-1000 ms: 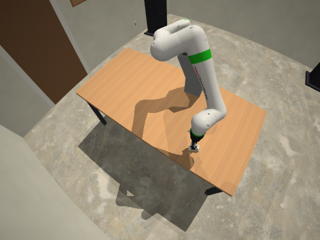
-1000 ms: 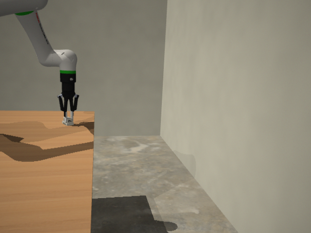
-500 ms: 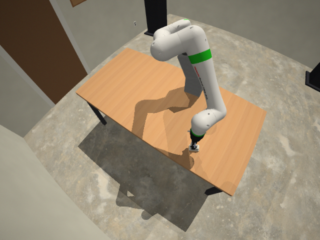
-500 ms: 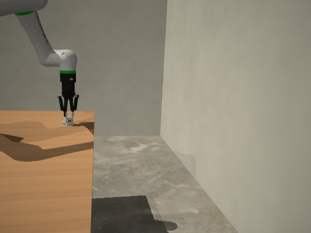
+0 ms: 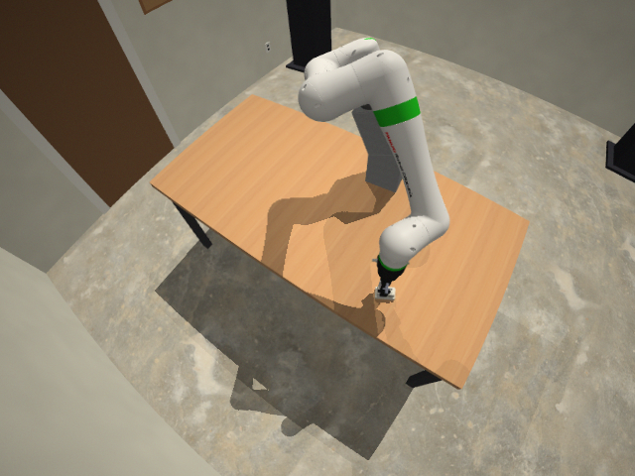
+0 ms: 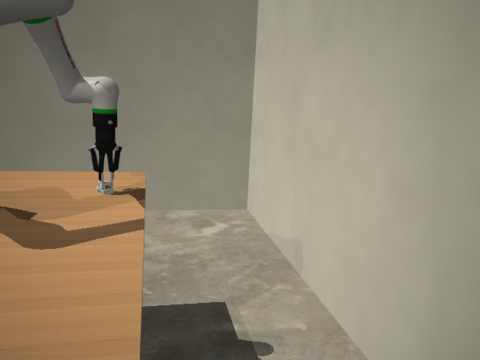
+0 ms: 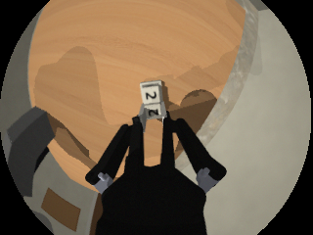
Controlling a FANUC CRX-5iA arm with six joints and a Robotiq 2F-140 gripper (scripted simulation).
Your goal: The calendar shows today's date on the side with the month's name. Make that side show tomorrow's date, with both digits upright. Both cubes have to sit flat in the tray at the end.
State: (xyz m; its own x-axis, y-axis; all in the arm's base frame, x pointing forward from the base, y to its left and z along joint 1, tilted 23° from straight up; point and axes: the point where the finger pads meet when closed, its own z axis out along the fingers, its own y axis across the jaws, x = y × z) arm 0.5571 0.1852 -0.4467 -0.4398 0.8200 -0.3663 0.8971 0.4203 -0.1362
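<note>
My gripper is now 3 cm above the white date cube. From my hand the other things lie so: calendar tray: 1 cm behind, 2 cm to the left, 4 cm below.
</note>
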